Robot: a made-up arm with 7 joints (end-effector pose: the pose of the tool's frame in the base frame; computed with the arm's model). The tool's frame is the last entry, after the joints.
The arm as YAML. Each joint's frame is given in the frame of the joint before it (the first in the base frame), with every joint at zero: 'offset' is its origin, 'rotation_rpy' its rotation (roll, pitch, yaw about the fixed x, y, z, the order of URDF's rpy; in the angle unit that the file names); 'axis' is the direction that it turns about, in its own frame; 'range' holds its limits. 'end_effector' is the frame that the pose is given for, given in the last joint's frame.
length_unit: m
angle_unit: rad
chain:
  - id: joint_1
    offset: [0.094, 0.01, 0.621]
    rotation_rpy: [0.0, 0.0, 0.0]
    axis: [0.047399, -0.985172, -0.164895]
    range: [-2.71, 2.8]
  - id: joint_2
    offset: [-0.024, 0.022, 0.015]
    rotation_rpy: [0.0, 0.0, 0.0]
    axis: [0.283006, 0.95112, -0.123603]
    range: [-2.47, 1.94]
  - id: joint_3
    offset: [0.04, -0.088, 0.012]
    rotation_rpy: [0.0, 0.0, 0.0]
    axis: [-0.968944, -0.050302, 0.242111]
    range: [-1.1, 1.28]
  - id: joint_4
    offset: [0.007, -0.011, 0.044]
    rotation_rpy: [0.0, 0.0, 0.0]
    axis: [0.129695, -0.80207, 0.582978]
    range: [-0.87, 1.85]
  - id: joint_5
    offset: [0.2, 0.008, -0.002]
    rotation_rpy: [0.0, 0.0, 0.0]
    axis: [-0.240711, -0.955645, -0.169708]
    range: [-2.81, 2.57]
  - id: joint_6
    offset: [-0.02, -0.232, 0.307]
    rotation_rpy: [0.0, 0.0, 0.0]
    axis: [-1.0, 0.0, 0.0]
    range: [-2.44, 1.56]
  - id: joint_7
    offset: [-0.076, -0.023, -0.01]
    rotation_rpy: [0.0, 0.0, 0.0]
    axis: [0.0, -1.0, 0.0]
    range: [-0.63, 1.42]
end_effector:
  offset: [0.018, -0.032, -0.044]
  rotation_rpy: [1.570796, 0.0, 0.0]
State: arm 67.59 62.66 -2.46 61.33 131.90 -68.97 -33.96
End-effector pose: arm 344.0 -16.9 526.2 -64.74 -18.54 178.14
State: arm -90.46 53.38 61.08 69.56 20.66 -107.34 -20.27
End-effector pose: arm 319.3 -10.7 446.6 -75.41 -6.64 73.20
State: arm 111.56 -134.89 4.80 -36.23 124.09 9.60 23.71
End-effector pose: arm 51.2 -232.0 599.7 91.15 -15.42 22.93
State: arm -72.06 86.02 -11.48 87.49 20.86 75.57 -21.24
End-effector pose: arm 134.2 -483.0 646.3 0.64 59.04 -57.22
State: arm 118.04 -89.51 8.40 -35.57 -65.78 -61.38 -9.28
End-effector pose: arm -308.0 -91.9 226.6 -65.26 -60.50 -150.68
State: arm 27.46 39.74 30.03 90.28 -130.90 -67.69 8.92
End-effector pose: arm 412.6 206.3 878.3 156.92 75.67 65.81
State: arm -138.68 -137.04 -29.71 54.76 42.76 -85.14 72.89
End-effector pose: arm 345.6 -238.9 594.5 -80.73 20.36 -34.83
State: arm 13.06 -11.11 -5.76 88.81 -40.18 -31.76 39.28
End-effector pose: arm -14.4 -220.2 1136.3 57.62 -71.57 101.74
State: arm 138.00 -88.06 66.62 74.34 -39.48 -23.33 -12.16
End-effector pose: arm 305.2 432.0 511.1 166.90 -43.23 153.42
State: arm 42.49 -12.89 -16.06 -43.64 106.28 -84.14 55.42
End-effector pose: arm -48.4 -70.0 538.5 -80.08 -9.76 -154.15
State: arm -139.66 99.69 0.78 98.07 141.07 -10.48 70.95
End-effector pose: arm -60.3 -9.3 919.0 25.60 -43.55 46.04
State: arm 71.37 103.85 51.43 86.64 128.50 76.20 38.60
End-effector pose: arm 273.0 39.0 308.8 178.43 -7.13 -161.12
